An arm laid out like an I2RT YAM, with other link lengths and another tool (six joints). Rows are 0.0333 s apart.
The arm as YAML. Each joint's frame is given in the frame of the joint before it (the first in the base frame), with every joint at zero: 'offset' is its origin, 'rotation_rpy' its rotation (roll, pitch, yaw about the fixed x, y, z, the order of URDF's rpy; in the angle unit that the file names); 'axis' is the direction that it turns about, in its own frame. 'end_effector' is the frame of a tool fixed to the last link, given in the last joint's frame.
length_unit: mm
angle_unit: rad
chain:
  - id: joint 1
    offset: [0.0, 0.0, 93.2]
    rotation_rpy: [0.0, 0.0, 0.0]
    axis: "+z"
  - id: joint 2
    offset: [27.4, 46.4, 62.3]
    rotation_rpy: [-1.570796, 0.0, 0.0]
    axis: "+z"
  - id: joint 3
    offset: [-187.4, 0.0, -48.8]
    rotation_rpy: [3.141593, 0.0, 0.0]
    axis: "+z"
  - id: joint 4
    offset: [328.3, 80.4, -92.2]
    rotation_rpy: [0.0, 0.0, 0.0]
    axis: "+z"
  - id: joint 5
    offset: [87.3, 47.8, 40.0]
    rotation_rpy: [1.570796, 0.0, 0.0]
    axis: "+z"
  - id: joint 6
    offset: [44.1, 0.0, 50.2]
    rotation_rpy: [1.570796, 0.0, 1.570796]
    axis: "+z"
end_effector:
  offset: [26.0, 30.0, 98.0]
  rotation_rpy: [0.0, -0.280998, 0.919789]
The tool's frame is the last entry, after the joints.
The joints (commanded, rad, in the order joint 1, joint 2, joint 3, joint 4, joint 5, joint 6), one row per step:
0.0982 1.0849 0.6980 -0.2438 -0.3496 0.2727
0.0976 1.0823 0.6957 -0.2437 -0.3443 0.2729
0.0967 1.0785 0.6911 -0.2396 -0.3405 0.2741
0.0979 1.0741 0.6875 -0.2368 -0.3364 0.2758
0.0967 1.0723 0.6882 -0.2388 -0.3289 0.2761
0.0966 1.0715 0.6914 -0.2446 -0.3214 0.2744
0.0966 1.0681 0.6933 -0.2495 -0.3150 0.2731
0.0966 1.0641 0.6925 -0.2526 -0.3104 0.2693
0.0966 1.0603 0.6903 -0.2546 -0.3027 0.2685
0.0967 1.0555 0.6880 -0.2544 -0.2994 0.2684
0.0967 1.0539 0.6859 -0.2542 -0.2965 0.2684
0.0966 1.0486 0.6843 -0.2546 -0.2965 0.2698
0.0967 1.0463 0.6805 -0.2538 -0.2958 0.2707
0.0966 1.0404 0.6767 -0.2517 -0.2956 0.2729
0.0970 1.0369 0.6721 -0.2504 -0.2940 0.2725
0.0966 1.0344 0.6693 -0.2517 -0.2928 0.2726
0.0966 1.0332 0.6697 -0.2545 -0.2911 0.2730
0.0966 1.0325 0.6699 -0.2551 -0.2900 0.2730
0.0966 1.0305 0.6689 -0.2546 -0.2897 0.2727
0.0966 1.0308 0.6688 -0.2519 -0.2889 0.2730
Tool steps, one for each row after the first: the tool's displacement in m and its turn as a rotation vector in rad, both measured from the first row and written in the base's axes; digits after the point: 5 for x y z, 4 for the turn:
-0.00007 -0.00100 -0.00017 -0.0029 -0.0006 -0.0050
0.00004 -0.00188 -0.00032 -0.0040 -0.0036 -0.0096
-0.00008 -0.00188 0.00005 -0.0047 -0.0068 -0.0127
0.00025 -0.00342 0.00068 -0.0089 -0.0076 -0.0201
0.00035 -0.00457 0.00153 -0.0147 -0.0069 -0.0254
0.00036 -0.00551 0.00297 -0.0193 -0.0082 -0.0298
0.00012 -0.00631 0.00365 -0.0248 -0.0101 -0.0314
-0.00021 -0.00746 0.00366 -0.0299 -0.0104 -0.0372
-0.00034 -0.00790 0.00445 -0.0316 -0.0133 -0.0398
-0.00057 -0.00833 0.00404 -0.0333 -0.0132 -0.0421
-0.00075 -0.00835 0.00532 -0.0319 -0.0159 -0.0431
-0.00131 -0.00842 0.00447 -0.0317 -0.0149 -0.0440
-0.00152 -0.00844 0.00528 -0.0297 -0.0182 -0.0456
-0.00208 -0.00856 0.00459 -0.0309 -0.0187 -0.0462
-0.00266 -0.00896 0.00397 -0.0317 -0.0171 -0.0476
-0.00294 -0.00921 0.00417 -0.0326 -0.0158 -0.0492
-0.00293 -0.00937 0.00444 -0.0332 -0.0162 -0.0501
-0.00295 -0.00942 0.00483 -0.0334 -0.0178 -0.0502
-0.00252 -0.00948 0.00509 -0.0334 -0.0200 -0.0511

